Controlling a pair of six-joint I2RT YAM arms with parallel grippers.
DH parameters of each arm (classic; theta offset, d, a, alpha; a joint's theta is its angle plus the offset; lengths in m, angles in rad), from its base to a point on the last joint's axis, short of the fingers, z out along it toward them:
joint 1: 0 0.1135 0.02 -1.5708
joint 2: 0 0 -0.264 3.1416
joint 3: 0.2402 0 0.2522 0
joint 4: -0.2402 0 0.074 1.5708
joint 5: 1.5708 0 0 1.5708
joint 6: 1.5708 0.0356 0 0
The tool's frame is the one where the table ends.
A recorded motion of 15 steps. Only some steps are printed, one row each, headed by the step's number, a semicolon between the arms.
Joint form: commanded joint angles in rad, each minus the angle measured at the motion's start. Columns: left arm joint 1, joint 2, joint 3, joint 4, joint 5, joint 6; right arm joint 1, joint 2, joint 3, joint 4, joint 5, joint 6.
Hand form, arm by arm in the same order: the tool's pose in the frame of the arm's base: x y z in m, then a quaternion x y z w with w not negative. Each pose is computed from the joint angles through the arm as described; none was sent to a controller.
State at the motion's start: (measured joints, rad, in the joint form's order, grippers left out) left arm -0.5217 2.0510 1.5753 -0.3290 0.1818 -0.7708; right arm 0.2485 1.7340 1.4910 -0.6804 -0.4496 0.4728
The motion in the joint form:
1: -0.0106 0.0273 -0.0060 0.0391 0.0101 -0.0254; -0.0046 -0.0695 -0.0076 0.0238 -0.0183 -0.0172
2: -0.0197 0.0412 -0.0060 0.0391 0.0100 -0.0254; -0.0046 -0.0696 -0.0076 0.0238 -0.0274 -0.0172
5: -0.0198 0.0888 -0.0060 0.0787 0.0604 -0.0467; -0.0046 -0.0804 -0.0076 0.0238 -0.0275 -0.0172
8: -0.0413 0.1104 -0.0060 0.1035 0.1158 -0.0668; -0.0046 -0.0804 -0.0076 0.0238 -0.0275 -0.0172
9: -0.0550 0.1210 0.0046 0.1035 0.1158 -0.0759; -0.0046 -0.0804 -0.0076 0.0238 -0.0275 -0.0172
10: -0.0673 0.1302 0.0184 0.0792 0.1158 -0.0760; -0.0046 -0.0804 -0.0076 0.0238 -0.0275 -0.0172
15: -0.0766 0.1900 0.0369 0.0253 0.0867 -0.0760; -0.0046 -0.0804 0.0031 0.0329 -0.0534 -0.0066
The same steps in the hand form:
1: 0.3993 -0.2431 0.1992 -0.08557 0.91891 -0.30088 0.24032; 0.3525 0.1043 0.3126 0.01334 0.91183 0.32278 0.25337
2: 0.3981 -0.2473 0.1929 -0.08235 0.92177 -0.29815 0.23379; 0.3523 0.1045 0.3128 0.01164 0.91100 0.32654 0.25164
5: 0.4025 -0.2520 0.1747 -0.08323 0.92100 -0.31593 0.21219; 0.3502 0.1040 0.3165 0.01024 0.90923 0.32783 0.25637
8: 0.3984 -0.2638 0.1670 -0.07186 0.91845 -0.33980 0.18925; 0.3502 0.1040 0.3165 0.01024 0.90923 0.32783 0.25637
9: 0.3966 -0.2705 0.1655 -0.06975 0.91861 -0.34194 0.18537; 0.3502 0.1040 0.3165 0.01024 0.90923 0.32783 0.25637
10: 0.3940 -0.2758 0.1637 -0.06594 0.92236 -0.33751 0.17606; 0.3502 0.1040 0.3165 0.01024 0.90923 0.32783 0.25637
15: 0.3929 -0.2792 0.1378 -0.07494 0.93891 -0.30096 0.14919; 0.3510 0.1050 0.3210 0.00753 0.90351 0.34201 0.25817

